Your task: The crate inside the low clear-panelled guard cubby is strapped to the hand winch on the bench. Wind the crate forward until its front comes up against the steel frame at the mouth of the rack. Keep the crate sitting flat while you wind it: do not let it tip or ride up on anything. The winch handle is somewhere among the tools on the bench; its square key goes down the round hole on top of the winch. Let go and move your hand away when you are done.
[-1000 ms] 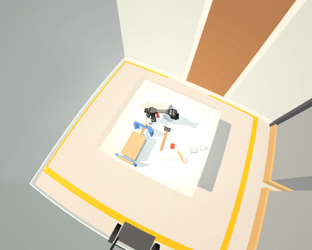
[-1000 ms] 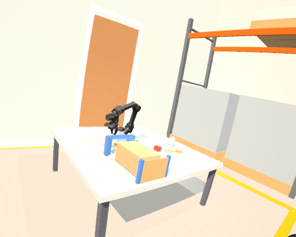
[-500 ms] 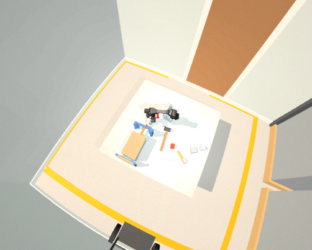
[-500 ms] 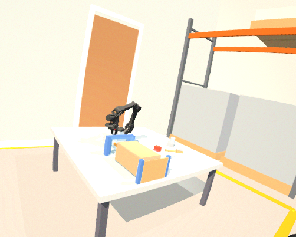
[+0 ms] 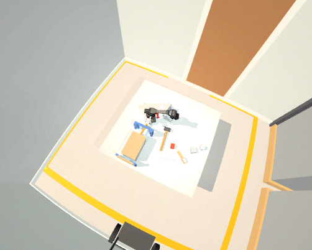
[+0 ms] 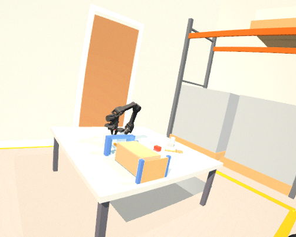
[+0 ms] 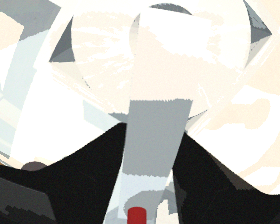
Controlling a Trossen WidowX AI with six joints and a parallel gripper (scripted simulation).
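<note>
Right now the winch handle is 1 cm behind my gripper tip, 1 cm to the left of it and 2 cm above it. The rest, counted from my gripper tip: winch (5 cm to the right, 6 cm below); then red grip (2 cm behind, 5 cm to the left, 5 cm above); then cubby (42 cm ahead, 8 cm to the right, 1 cm below).
</note>
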